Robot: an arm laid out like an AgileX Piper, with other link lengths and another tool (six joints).
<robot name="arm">
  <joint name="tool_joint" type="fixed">
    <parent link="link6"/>
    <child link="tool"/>
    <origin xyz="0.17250 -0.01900 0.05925" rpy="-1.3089 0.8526 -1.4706"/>
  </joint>
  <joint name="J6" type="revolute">
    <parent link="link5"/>
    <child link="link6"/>
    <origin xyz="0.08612 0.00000 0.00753"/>
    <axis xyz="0.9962 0 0.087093"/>
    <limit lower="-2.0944" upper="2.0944"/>
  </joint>
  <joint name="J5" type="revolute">
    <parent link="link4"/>
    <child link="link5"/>
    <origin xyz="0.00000 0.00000 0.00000"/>
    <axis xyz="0 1 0"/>
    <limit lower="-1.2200" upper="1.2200"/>
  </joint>
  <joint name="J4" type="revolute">
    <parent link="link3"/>
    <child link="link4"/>
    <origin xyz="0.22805 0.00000 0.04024"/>
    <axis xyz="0.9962 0 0.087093"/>
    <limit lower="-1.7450" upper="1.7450"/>
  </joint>
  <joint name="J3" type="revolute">
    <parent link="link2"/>
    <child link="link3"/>
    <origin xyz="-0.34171 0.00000 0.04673"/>
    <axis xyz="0 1 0"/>
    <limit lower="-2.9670" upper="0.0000"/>
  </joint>
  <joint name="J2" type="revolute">
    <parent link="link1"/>
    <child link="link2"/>
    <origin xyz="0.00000 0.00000 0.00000"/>
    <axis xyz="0 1 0"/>
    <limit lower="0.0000" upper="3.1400"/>
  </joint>
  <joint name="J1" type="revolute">
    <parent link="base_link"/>
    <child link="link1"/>
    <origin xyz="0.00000 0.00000 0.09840"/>
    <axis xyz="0 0 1"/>
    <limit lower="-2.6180" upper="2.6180"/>
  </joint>
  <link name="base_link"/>
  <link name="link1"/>
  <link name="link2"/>
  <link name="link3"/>
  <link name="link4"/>
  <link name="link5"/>
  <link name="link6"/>
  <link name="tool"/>
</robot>
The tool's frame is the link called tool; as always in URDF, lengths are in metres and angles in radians.
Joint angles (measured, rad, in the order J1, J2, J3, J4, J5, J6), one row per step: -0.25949 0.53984 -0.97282 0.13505 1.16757 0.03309; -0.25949 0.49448 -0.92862 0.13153 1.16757 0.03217; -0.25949 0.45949 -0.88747 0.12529 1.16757 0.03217; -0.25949 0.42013 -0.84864 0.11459 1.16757 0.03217; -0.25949 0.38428 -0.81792 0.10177 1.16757 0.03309; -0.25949 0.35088 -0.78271 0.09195 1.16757 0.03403; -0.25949 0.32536 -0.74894 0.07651 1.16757 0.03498; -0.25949 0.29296 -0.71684 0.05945 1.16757 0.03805; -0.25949 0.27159 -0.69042 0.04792 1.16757 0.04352; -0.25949 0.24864 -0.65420 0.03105 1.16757 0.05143; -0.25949 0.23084 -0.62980 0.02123 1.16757 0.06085; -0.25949 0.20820 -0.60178 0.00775 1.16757 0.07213; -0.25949 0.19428 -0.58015 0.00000 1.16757 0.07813; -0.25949 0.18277 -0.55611 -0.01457 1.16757 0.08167
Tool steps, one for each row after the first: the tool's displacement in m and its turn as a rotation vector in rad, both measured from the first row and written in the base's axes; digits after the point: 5 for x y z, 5 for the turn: -0.00936 0.00170 -0.01194 -0.00398 -0.00026 -0.00120; -0.01637 0.00210 -0.02449 -0.00765 0.00709 -0.00428; -0.02410 0.00165 -0.03571 -0.01677 0.00897 -0.00958; -0.03100 0.00044 -0.04420 -0.02808 0.00677 -0.01655; -0.03694 -0.00032 -0.05509 -0.03512 0.01061 -0.02196; -0.04171 -0.00271 -0.06644 -0.04532 0.02194 -0.03000; -0.04746 -0.00531 -0.07638 -0.05732 0.02509 -0.04027; -0.05118 -0.00726 -0.08528 -0.06153 0.03187 -0.04909; -0.05541 -0.01044 -0.09821 -0.06654 0.04746 -0.06167; -0.05848 -0.01233 -0.10677 -0.06605 0.05476 -0.07194; -0.06232 -0.01496 -0.11635 -0.06758 0.06131 -0.08517; -0.06461 -0.01643 -0.12412 -0.06790 0.06960 -0.09229; -0.06710 -0.01932 -0.13296 -0.07502 0.08431 -0.10086
